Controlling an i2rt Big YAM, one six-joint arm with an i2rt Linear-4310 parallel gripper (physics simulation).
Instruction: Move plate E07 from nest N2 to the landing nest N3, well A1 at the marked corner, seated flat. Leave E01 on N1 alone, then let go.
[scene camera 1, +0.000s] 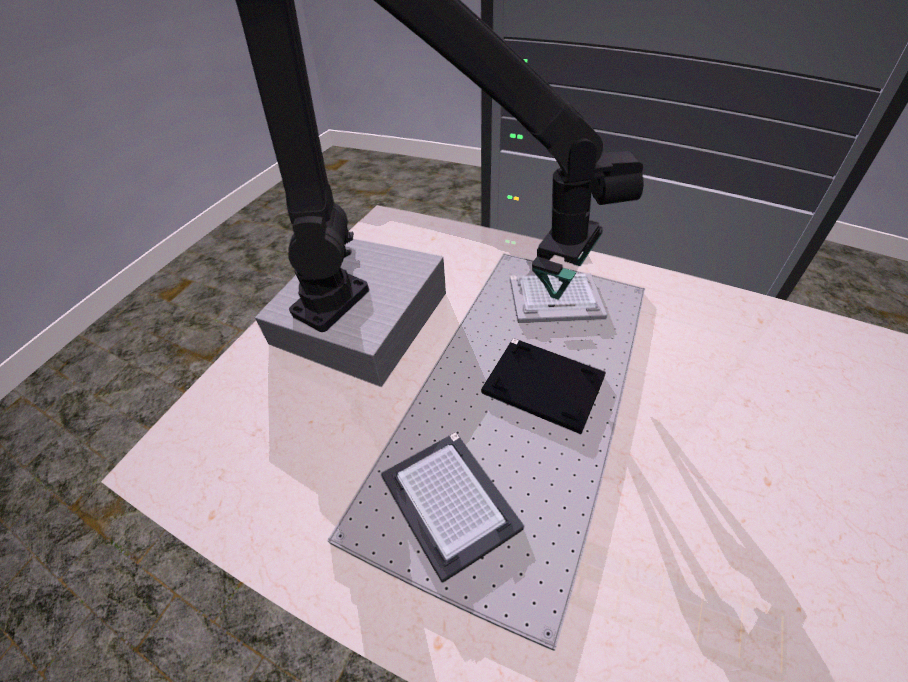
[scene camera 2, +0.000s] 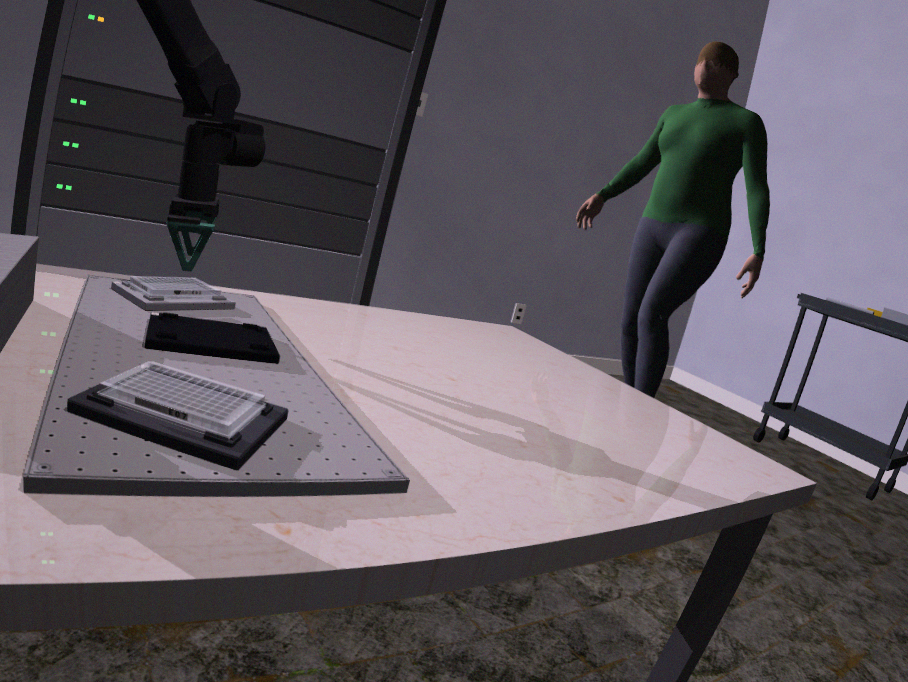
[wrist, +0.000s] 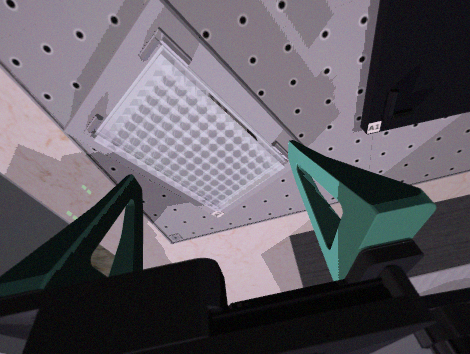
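Observation:
My gripper (scene camera 1: 556, 293) (scene camera 2: 187, 265) (wrist: 212, 164) is open and empty, its green fingers spread wide above the far plate. That clear 96-well plate (scene camera 1: 571, 291) (scene camera 2: 172, 287) (wrist: 180, 130) sits on a light grey nest (scene camera 1: 528, 317) (scene camera 2: 212, 304) (wrist: 122, 75). The bare black nest (scene camera 1: 544, 385) (scene camera 2: 211, 337) (wrist: 425, 60) lies in the middle, with a marked A1 corner. A second clear plate (scene camera 1: 449, 500) (scene camera 2: 179, 396) sits on the dark grey near nest (scene camera 1: 512, 525) (scene camera 2: 249, 447). The printed plate labels are too small to read surely.
All three nests are on a perforated grey board (scene camera 1: 539, 506) (scene camera 2: 352, 455) (wrist: 250, 30). The arm stands on a grey block (scene camera 1: 396, 278) beside it. A dark rack cabinet (scene camera 1: 660, 146) stands behind the table. A person (scene camera 2: 697, 161) and a cart (scene camera 2: 836, 304) stand beyond the table.

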